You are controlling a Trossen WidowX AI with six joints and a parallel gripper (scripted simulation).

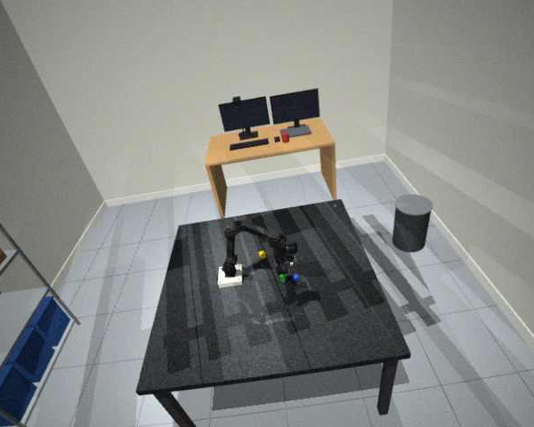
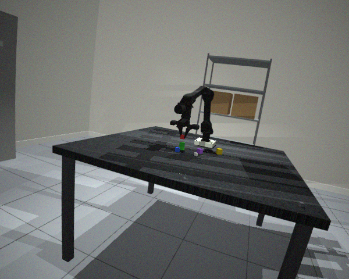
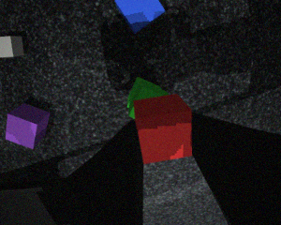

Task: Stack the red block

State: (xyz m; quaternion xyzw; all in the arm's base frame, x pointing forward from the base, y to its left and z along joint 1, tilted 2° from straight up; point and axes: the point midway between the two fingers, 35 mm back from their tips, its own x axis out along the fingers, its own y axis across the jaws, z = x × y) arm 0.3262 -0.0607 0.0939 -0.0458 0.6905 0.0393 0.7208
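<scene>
The blue block lies 70 mm ahead of my gripper tip, 10 mm to the left of it and 70 mm below it. From my gripper tip the other things lie so: red block 10 mm above; purple block 30 mm behind, 120 mm to the left, 70 mm below; small white block 50 mm ahead, 120 mm to the left, 70 mm below.
</scene>
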